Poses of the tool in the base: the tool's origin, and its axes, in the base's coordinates. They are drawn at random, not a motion.
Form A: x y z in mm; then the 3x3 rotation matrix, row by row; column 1 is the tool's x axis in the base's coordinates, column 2 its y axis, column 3 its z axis. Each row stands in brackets.
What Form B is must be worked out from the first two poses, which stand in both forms.
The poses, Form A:
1: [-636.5 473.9 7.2], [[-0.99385 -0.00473 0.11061], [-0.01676 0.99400 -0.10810], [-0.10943 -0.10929 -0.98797]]
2: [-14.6 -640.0 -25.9], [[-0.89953 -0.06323 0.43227], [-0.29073 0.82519 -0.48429], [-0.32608 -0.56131 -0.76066]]
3: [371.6 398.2 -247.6], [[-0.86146 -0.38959 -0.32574], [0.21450 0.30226 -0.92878], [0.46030 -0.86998 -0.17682]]
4: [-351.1 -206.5 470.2], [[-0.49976 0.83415 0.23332], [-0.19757 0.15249 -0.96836], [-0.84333 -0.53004 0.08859]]
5: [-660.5 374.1 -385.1], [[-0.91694 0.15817 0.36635], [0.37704 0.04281 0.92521], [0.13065 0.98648 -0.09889]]
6: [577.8 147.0 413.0], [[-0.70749 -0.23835 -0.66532], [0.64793 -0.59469 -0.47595], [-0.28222 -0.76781 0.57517]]
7: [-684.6 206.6 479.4], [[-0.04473 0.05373 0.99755], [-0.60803 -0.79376 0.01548], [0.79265 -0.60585 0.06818]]
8: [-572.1 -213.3 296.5], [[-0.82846 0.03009 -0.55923], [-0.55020 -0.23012 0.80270], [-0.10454 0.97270 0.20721]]
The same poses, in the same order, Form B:
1: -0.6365 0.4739 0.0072 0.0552 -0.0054 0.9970 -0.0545
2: -0.0146 -0.6400 -0.0259 0.2031 -0.0948 0.9335 -0.2800
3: 0.3716 0.3982 -0.2476 0.2569 0.0572 -0.7649 0.5879
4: -0.3511 -0.2065 0.4702 0.4305 0.2545 0.6252 -0.5991
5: -0.6605 0.3741 -0.3851 0.0821 0.1865 0.7174 0.6662
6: 0.5778 0.1470 0.4130 0.2612 -0.2793 -0.3666 0.8481
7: -0.6846 0.2066 0.4794 0.2396 -0.6482 0.2138 -0.6904
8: -0.5721 -0.2133 0.2965 0.1928 0.2205 -0.5897 -0.7526
